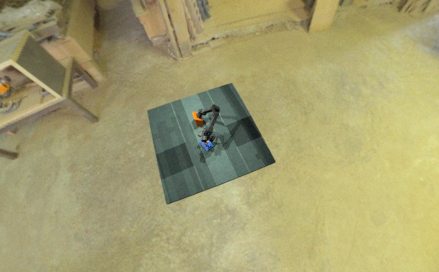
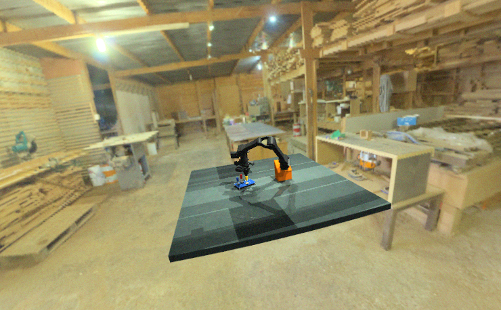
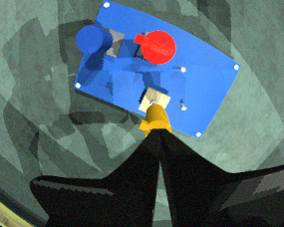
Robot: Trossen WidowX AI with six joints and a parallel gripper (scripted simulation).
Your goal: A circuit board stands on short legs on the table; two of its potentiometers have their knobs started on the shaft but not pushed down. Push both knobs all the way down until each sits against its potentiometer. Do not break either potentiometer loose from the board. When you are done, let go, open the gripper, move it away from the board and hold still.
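The yellow knob is 20 mm below my gripper tip. Also, from my gripper tip: red knob: 40 mm ahead, 40 mm to the right, 10 mm below.
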